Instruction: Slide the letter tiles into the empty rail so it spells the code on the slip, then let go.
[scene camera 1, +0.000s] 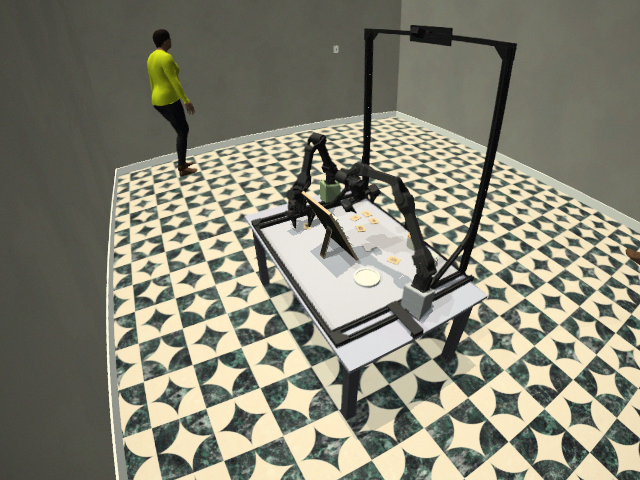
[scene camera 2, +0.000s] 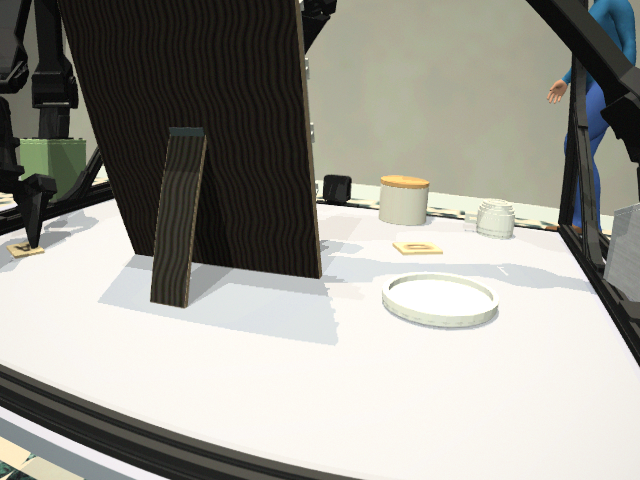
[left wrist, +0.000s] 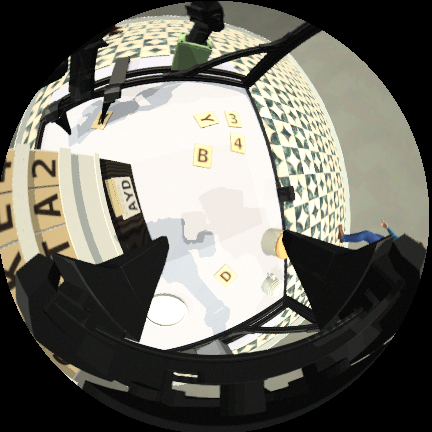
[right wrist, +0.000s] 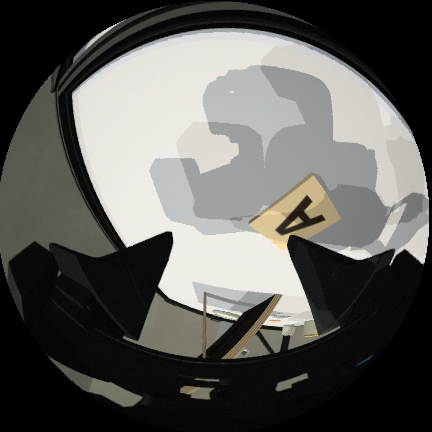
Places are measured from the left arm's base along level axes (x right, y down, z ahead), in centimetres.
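Pixels of known places: left gripper, between the fingertips: (scene camera 1: 364, 208) (left wrist: 226, 239); right gripper, between the fingertips: (scene camera 1: 302, 227) (scene camera 2: 12, 248) (left wrist: 85, 128) (right wrist: 232, 239); left arm's base, origin of its link: (scene camera 1: 420, 287); right arm's base, origin of its link: (scene camera 1: 330, 182) (scene camera 2: 52, 139) (left wrist: 195, 39).
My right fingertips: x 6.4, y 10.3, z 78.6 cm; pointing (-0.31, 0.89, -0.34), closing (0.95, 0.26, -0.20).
Observation:
Ahead of a thing's pixels: the offset from my right fingertips to its top centre. "spot": to the spot under its first point.
My left gripper (left wrist: 226, 239) (scene camera 1: 360, 201) is open and empty, above the table on the face side of the tilted board (scene camera 1: 333, 229) (scene camera 2: 206, 67). My right gripper (right wrist: 232, 239) (left wrist: 85, 128) (scene camera 1: 302, 224) is open low at tile A {dx +4.5, dy +1.3, dz +1.0 cm} (right wrist: 300, 212) (left wrist: 102, 120) (scene camera 2: 24, 249), which lies flat near one fingertip. Tiles B {dx +23.2, dy +1.3, dz -22.3 cm} (left wrist: 202, 156), Y {dx +29.5, dy +1.3, dz -12.9 cm} (left wrist: 206, 119), 3 (left wrist: 233, 119) and 4 {dx +34.5, dy +1.3, dz -22.6 cm} (left wrist: 238, 143) lie apart on the table. Tile D {dx +13.2, dy +1.3, dz -52.3 cm} (left wrist: 225, 275) (scene camera 2: 417, 248) (scene camera 1: 393, 260) lies alone. The slip {dx +3.8, dy -4.8, dz -22.9 cm} (left wrist: 131, 197) reads AYD. A pale rail {dx -1.1, dy -14.5, dz -26.4 cm} (left wrist: 82, 200) shows no tile in its visible part; upper rows hold tiles.
A shallow round dish {dx -6.4, dy +0.2, dz -51.2 cm} (scene camera 2: 444, 319) (scene camera 1: 366, 286) stands beside the board. A lidded canister {dx +30.8, dy -5.1, dz -52.9 cm} (scene camera 2: 403, 204) (left wrist: 271, 242) and a small pale jar {dx +24.4, dy -3.8, dz -66.5 cm} (scene camera 2: 495, 221) (left wrist: 271, 285) stand near the table's edge. The board's rear leg {spot: dx -7.1, dy -5.9, dz -25.4 cm} (scene camera 2: 178, 222) props it up.

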